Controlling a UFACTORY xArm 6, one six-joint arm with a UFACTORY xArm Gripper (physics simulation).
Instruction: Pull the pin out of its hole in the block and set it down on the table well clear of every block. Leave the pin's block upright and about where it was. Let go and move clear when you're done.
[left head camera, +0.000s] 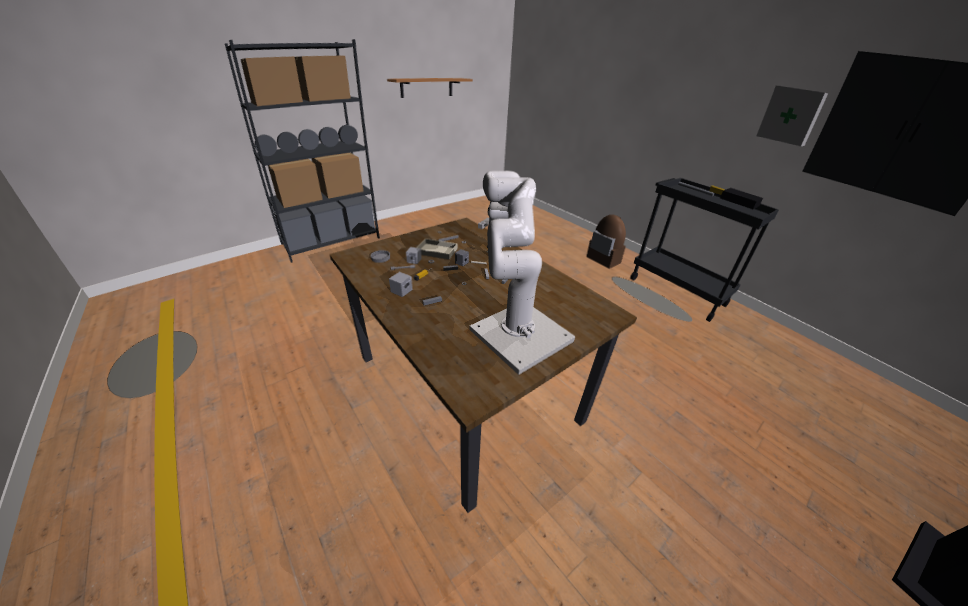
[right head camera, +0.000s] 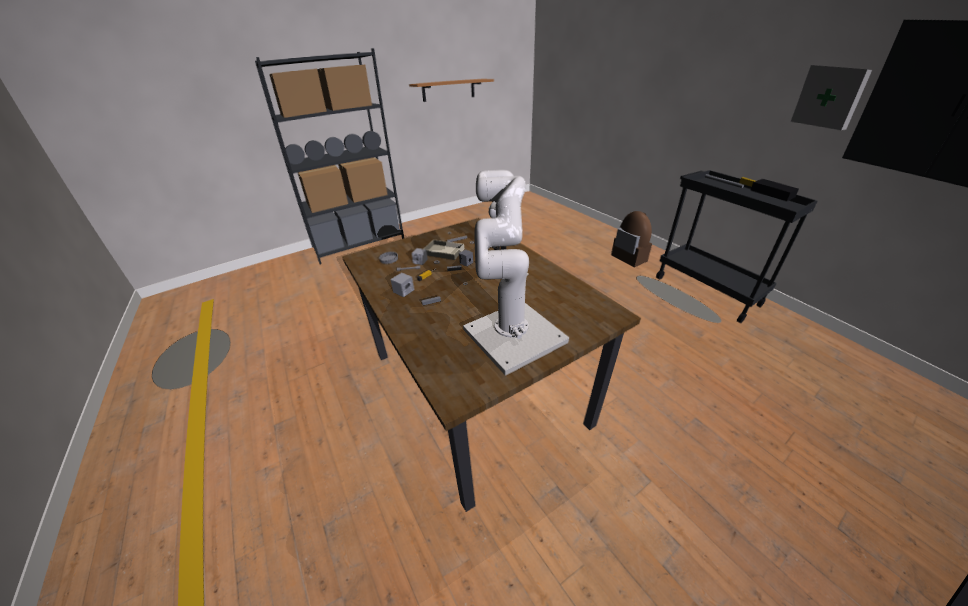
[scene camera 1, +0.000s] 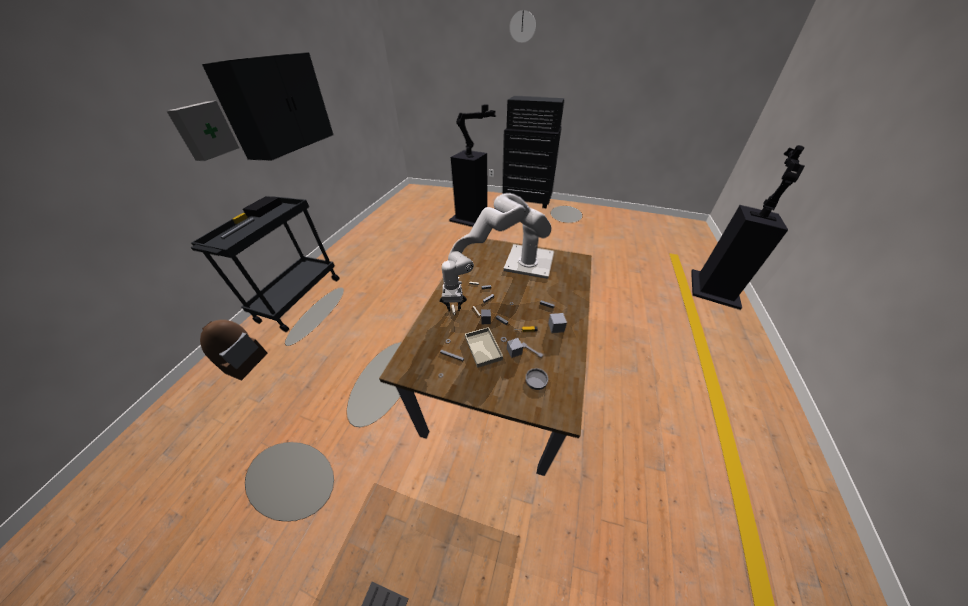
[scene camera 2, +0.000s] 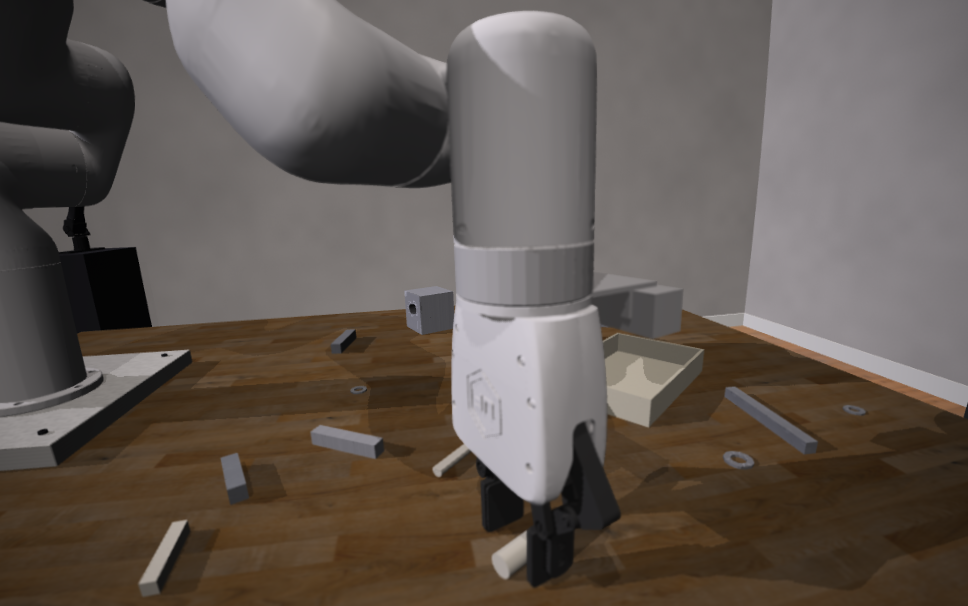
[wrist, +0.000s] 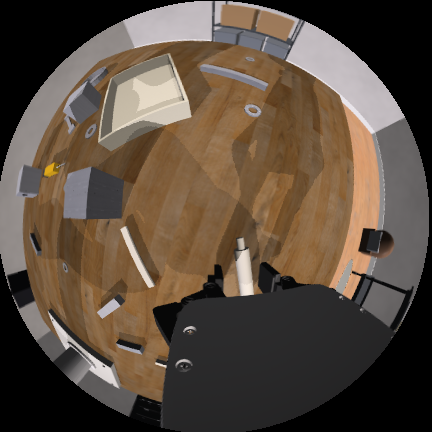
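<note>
The cream stepped pin lies on its side on the table, out of any block. My gripper is open low at the table, with one finger on each side of the pin and a gap beside it. Three grey blocks stand upright away from the pin: one nearest, one beyond the tray, and one farthest. Which block is the pin's I cannot tell.
A cream rod lies between the pin and nearest block. A cream tray, a yellow-handled tool, a grey bowl, washers and several short grey bars also lie on the table.
</note>
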